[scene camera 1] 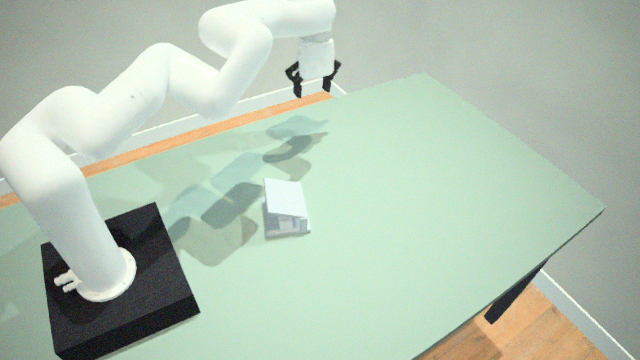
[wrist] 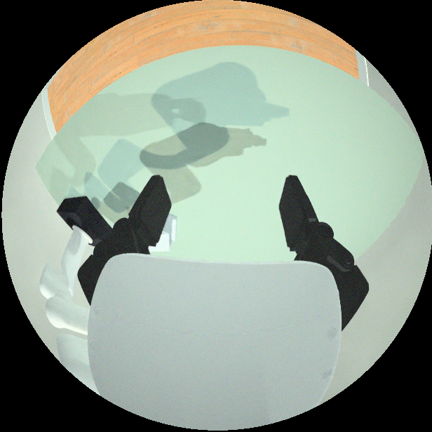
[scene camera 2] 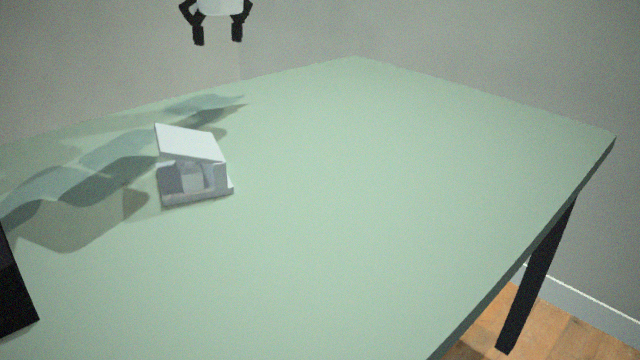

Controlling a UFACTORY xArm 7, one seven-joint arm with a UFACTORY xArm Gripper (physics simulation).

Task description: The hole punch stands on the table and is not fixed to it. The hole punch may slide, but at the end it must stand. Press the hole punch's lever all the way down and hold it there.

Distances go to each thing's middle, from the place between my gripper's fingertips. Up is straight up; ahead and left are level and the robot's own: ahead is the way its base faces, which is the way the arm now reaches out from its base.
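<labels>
Grey hole punch [scene camera 2: 204, 181]: 240 mm to the right of my hand, 240 mm behind it, 100 mm below it. Broad lever [scene camera 2: 173, 142]: my hand is 240 mm to the left of it, 240 mm past it and 80 mm above it.
</labels>
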